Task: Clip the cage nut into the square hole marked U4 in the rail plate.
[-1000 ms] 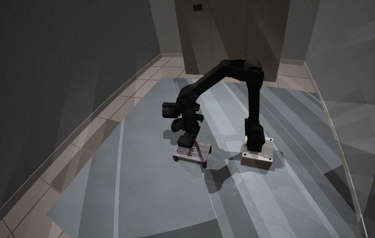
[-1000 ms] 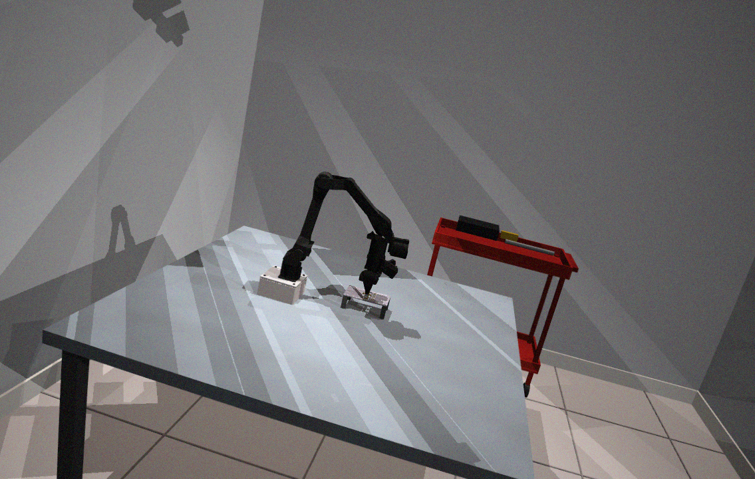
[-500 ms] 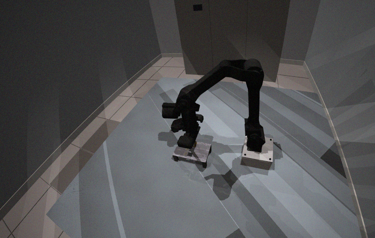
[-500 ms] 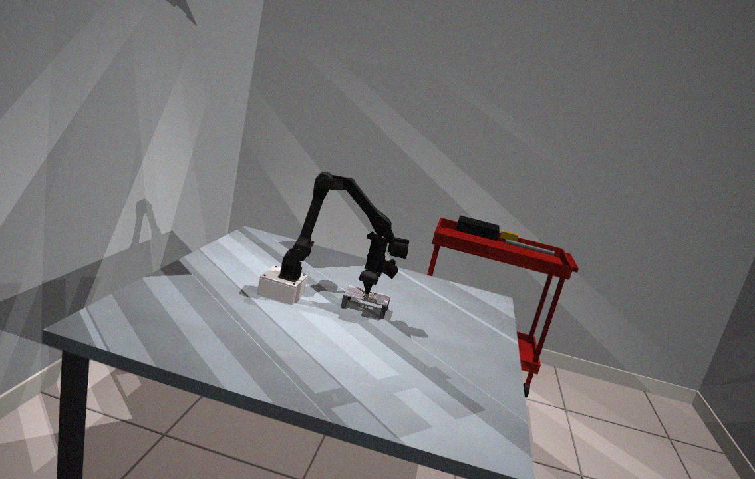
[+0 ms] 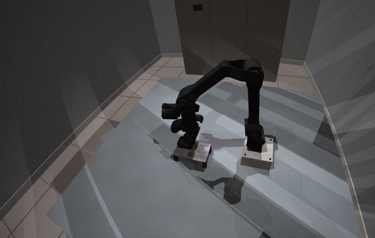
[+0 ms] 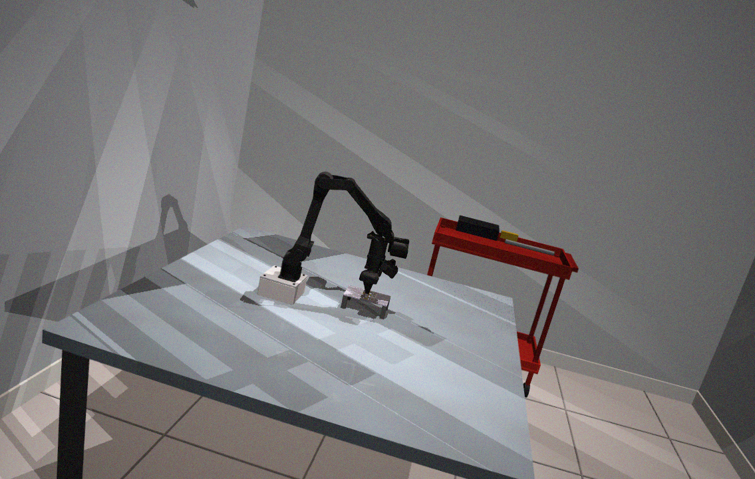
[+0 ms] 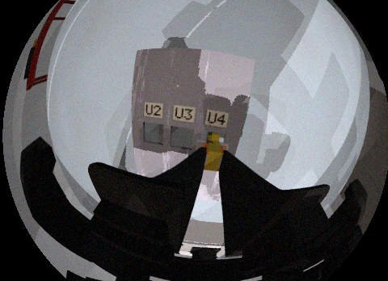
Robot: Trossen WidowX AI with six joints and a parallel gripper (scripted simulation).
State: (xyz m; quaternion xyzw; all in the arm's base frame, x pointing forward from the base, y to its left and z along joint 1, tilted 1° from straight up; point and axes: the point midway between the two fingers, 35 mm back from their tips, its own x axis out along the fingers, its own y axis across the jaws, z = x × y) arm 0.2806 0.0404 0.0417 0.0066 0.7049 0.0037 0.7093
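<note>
Now: the cage nut 10 mm below my gripper tip.
</note>
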